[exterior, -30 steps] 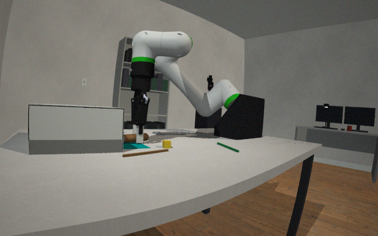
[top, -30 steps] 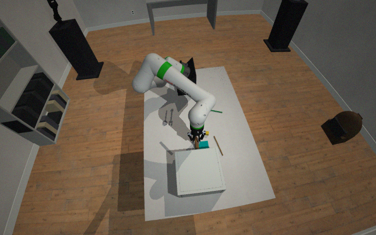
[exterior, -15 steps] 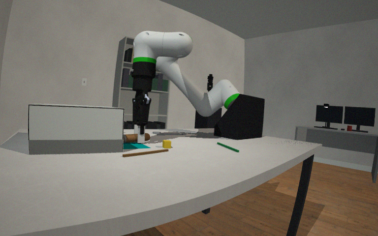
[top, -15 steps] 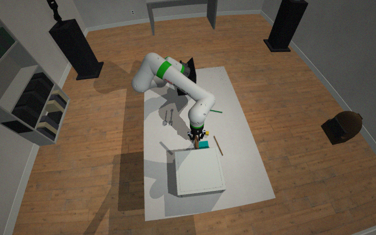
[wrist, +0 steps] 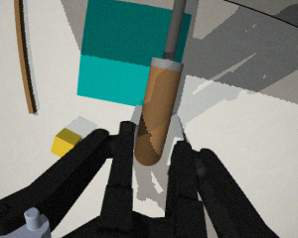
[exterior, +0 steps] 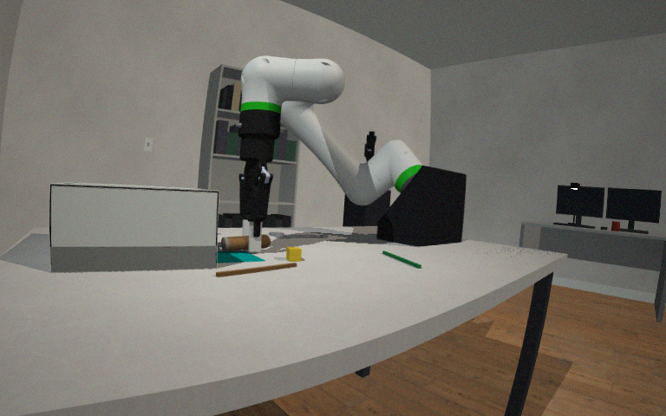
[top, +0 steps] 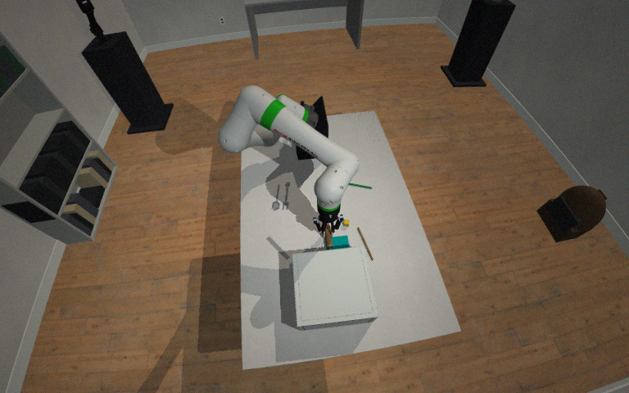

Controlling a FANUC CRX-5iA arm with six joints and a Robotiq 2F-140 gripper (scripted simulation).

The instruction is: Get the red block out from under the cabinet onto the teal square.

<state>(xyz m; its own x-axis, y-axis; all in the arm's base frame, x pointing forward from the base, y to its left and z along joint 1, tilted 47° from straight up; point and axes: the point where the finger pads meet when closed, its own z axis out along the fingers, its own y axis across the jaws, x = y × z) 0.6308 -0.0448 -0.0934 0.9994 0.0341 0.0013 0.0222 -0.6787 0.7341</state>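
Now: hand 6 cm short of the teal square, 4 cm to the right of it and 4 cm above it. Also, from my hand: red block: 25 cm ahead, 4 cm to the left, 2 cm below; then tool: 14 cm ahead, 4 cm to the left, 2 cm below; then yellow cube: 5 cm behind, 10 cm to the left, 2 cm below.
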